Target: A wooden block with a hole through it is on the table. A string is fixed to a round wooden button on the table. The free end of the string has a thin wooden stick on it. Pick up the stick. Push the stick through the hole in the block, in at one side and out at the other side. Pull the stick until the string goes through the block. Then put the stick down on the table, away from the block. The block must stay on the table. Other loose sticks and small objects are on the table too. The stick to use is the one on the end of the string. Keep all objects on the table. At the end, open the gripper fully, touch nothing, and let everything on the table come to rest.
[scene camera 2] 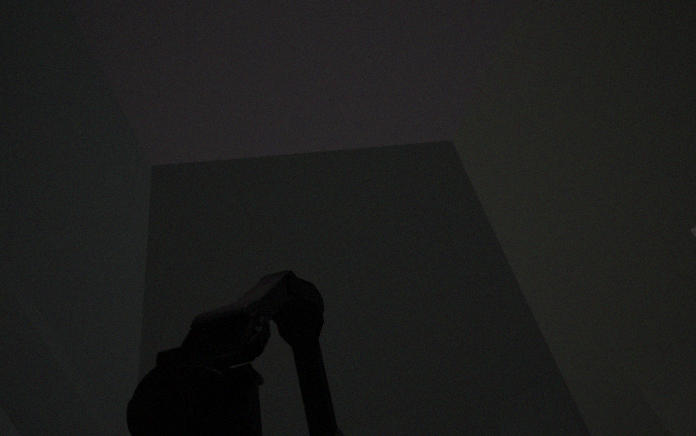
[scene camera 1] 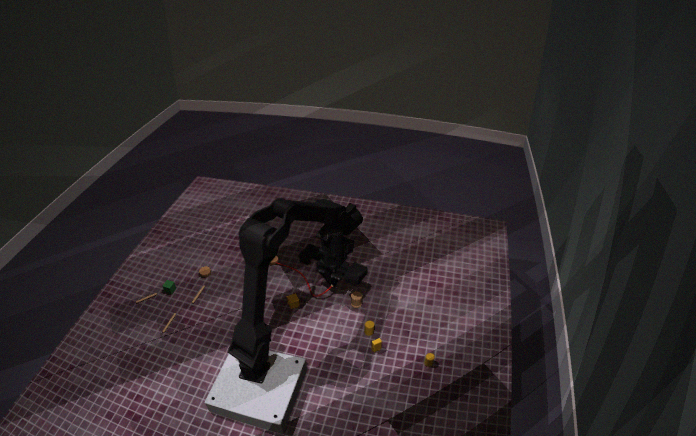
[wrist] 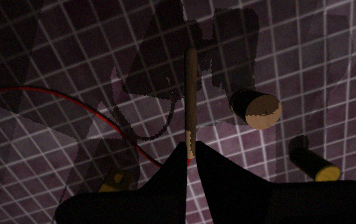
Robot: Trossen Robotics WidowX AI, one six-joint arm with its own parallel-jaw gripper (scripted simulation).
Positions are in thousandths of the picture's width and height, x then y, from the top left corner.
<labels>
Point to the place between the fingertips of my gripper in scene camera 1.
At 478, 655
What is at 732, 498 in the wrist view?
A wooden cylinder.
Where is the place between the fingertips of my gripper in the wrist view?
At 535, 654
</labels>
